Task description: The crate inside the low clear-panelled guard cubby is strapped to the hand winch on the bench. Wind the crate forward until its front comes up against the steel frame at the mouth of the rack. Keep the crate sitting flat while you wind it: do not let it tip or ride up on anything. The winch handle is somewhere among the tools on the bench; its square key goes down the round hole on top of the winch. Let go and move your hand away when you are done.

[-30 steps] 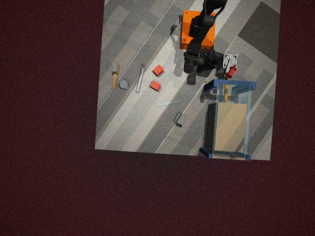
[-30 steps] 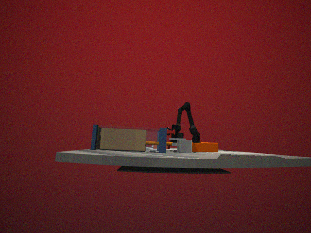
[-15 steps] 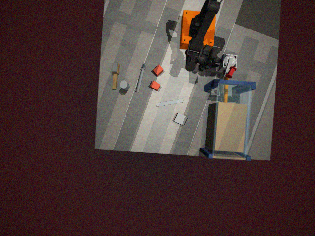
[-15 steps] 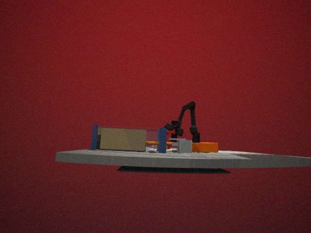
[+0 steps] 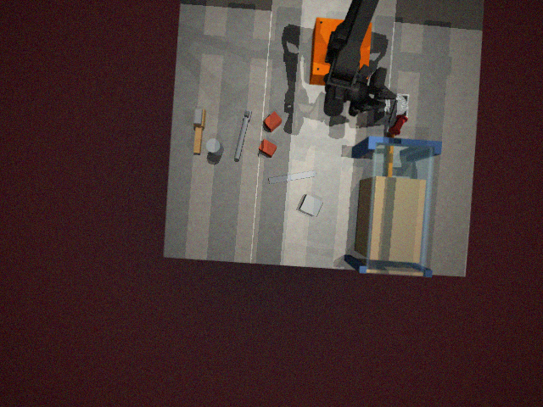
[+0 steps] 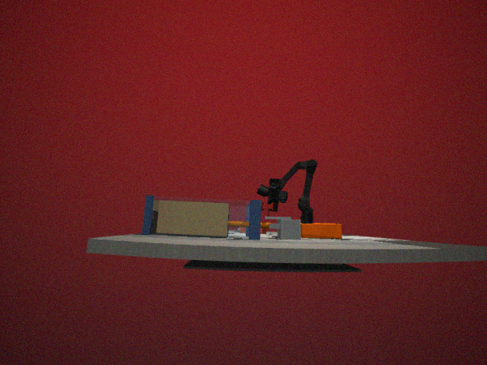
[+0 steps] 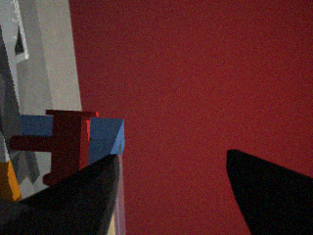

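My gripper tip is 30 mm short of the red knob, 80 mm to the right of it and 90 mm above it. Also, from my gripper tip: grey crank handle (10 mm behind, 80 mm to the left, 120 mm below); then winch (80 mm behind, 70 mm to the left, 190 mm below); then blue frame (90 mm ahead, 110 mm to the left, 120 mm below).
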